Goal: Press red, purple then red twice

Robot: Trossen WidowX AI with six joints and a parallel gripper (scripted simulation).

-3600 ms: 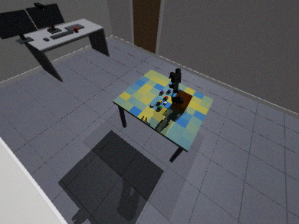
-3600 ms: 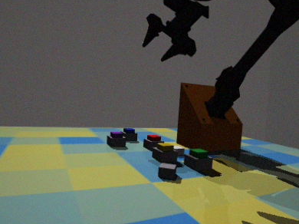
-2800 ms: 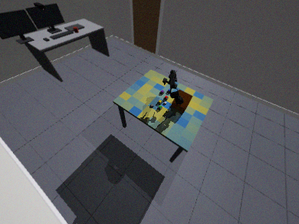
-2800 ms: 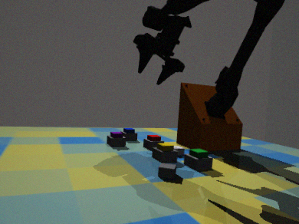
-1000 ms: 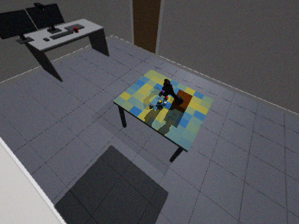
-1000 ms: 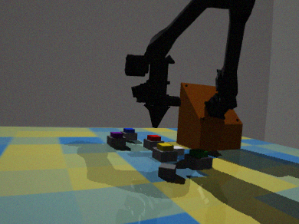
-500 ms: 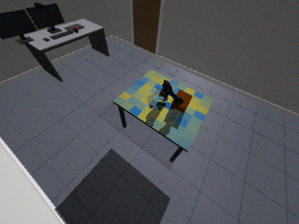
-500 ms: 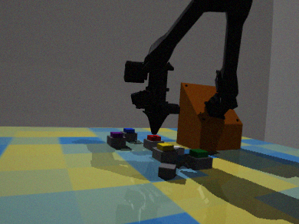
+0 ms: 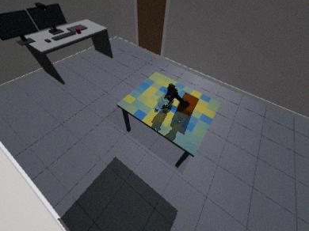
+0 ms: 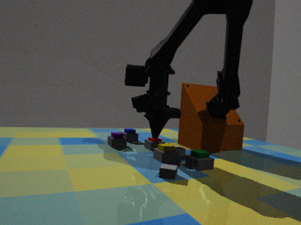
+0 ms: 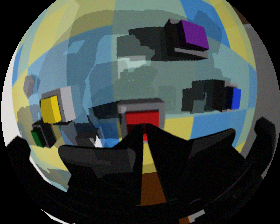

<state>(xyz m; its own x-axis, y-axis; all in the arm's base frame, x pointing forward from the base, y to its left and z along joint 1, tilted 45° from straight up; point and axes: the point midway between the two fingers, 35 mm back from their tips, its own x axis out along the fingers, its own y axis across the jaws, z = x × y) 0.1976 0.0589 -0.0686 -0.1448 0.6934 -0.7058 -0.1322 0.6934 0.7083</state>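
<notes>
Right now the red button is 1 cm below my gripper tip. Round my gripper tip: purple button: 11 cm ahead, 5 cm to the right; yellow button: 12 cm to the left, 1 cm ahead; white block: 7 cm to the left, 5 cm behind, 2 cm below.
</notes>
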